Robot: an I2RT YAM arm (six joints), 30 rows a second.
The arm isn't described. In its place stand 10 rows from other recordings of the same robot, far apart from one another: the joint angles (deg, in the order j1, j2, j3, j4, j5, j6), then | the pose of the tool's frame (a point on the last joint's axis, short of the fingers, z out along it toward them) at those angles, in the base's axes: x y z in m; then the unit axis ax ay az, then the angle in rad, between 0 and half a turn.
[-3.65 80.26 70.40 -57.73 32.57 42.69] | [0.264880, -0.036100, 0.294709, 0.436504, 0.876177, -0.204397, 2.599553]
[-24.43 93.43 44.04 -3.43 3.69 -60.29] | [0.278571, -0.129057, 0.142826, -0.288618, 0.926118, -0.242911, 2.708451]
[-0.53 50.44 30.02 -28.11 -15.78 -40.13] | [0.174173, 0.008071, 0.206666, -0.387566, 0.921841, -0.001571, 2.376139]
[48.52 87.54 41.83 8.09 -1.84 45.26] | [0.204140, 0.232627, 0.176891, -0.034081, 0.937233, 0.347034, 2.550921]
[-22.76 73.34 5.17 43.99 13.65 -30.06] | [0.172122, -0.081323, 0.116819, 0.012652, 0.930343, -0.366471, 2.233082]
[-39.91 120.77 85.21 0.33 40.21 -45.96] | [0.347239, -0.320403, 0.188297, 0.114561, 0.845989, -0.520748, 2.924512]
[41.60 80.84 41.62 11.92 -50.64 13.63] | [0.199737, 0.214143, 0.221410, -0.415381, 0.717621, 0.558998, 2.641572]
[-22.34 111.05 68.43 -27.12 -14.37 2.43] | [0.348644, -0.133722, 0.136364, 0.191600, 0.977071, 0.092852, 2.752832]
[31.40 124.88 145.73 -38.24 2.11 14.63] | [0.413065, 0.250601, 0.440596, -0.127840, 0.956860, 0.260914, 1.975274]
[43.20 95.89 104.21 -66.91 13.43 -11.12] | [0.251644, 0.224968, 0.378220, -0.426520, 0.903784, -0.035420, 2.554258]
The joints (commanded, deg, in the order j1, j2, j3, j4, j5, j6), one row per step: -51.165, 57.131, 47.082, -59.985, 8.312, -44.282; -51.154, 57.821, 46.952, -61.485, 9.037, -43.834; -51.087, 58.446, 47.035, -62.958, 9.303, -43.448; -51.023, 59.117, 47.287, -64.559, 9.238, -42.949; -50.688, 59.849, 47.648, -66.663, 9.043, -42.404; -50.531, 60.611, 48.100, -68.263, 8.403, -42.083; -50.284, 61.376, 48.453, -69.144, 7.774, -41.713; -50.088, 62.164, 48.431, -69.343, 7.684, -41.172; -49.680, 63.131, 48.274, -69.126, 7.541, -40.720; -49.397, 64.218, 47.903, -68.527, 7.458, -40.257
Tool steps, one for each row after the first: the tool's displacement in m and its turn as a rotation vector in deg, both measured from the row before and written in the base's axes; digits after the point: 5 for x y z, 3 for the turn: -0.00115, 0.00077, -0.00326, 1.413, 1.836, -0.642; -0.00068, 0.00089, -0.00194, 1.429, 1.340, -0.374; -0.00046, 0.00092, -0.00122, 1.626, 1.074, -0.396; -0.00019, 0.00192, -0.00095, 2.045, 1.271, -0.149; 0.00034, 0.00090, -0.00032, 1.874, 0.651, -0.042; 0.00128, 0.00014, -0.00053, 1.387, 0.269, -0.021; 0.00132, -0.00064, -0.00210, 0.821, 0.478, -0.324; 0.00239, -0.00090, -0.00311, 0.772, 0.399, -0.021; 0.00240, -0.00147, -0.00436, 0.690, 0.421, -0.166
